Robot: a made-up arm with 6 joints. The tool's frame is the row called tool. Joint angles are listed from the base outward. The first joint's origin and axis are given. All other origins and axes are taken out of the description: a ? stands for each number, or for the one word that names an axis. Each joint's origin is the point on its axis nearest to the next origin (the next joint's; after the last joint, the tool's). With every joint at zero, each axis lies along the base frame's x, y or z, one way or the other. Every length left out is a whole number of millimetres.
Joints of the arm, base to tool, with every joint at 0 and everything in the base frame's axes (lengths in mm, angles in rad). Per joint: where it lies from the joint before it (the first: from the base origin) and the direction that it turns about. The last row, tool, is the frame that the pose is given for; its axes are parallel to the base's.
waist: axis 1 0 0 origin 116 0 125
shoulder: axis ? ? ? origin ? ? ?
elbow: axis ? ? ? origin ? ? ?
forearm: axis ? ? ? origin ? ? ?
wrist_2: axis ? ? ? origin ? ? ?
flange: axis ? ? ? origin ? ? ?
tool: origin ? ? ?
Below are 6 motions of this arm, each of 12 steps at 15 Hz.
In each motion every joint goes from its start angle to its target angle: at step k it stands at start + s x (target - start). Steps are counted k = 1, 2, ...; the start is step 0. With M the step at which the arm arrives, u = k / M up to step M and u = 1 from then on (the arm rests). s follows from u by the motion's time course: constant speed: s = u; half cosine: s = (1 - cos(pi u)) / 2; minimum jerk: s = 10 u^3 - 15 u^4 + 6 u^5.
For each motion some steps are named. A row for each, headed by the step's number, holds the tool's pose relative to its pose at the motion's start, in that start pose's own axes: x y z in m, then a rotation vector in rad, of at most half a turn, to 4 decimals.
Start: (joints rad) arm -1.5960 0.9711 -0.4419 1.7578 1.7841 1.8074
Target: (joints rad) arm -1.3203 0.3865 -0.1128 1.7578 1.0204 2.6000
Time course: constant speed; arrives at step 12
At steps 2, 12:
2: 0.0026 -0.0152 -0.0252 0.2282 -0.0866 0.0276
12: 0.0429 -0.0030 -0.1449 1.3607 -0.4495 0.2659

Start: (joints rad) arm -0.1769 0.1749 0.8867 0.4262 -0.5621 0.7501
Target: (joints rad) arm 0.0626 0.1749 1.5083 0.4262 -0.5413 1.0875
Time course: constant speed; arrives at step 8
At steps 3, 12:
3: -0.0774 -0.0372 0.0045 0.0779 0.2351 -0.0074
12: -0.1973 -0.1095 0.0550 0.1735 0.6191 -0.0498

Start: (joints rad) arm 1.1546 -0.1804 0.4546 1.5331 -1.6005 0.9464
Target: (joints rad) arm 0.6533 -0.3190 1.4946 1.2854 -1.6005 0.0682
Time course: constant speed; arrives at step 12
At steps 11, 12:
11: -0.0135 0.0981 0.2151 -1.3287 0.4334 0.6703
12: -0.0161 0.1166 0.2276 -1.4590 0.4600 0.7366

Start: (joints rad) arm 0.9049 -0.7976 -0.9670 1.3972 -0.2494 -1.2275
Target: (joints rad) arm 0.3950 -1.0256 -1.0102 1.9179 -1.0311 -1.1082
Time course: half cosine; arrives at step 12
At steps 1, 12:
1: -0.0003 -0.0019 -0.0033 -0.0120 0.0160 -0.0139
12: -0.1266 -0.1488 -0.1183 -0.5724 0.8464 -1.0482

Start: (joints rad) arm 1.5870 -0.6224 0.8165 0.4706 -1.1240 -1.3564
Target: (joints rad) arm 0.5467 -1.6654 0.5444 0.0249 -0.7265 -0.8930
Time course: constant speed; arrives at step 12
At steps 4, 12:
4: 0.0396 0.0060 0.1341 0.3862 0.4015 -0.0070
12: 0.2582 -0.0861 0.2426 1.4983 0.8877 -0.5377

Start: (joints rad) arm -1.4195 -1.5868 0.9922 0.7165 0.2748 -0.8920
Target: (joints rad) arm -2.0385 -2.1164 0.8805 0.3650 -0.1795 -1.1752
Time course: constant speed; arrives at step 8
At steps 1, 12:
1: 0.0231 -0.0179 0.0105 0.0509 0.0669 -0.1433
12: 0.0934 -0.2003 0.0566 0.5972 0.4889 -0.9677

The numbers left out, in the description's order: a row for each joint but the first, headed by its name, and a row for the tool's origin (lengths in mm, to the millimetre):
shoulder: axis 0 0 1, xyz 0 27 205
elbow: axis 0 1 0, xyz -71 225 0
forearm: axis -1 0 0, xyz 82 0 -102
wrist_2: axis 0 0 1, xyz 0 98 -239
flange: axis 1 0 0, xyz 100 -23 0
tool: xyz 0 -102 27

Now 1 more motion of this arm.
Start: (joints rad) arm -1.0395 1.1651 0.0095 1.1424 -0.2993 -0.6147
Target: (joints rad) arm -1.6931 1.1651 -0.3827 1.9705 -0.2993 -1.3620
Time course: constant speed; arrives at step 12
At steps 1, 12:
1: 0.0097 -0.0033 0.0045 -0.1507 -0.0260 0.0005
12: 0.1003 0.0347 0.0578 -1.7481 -0.4192 -0.1968

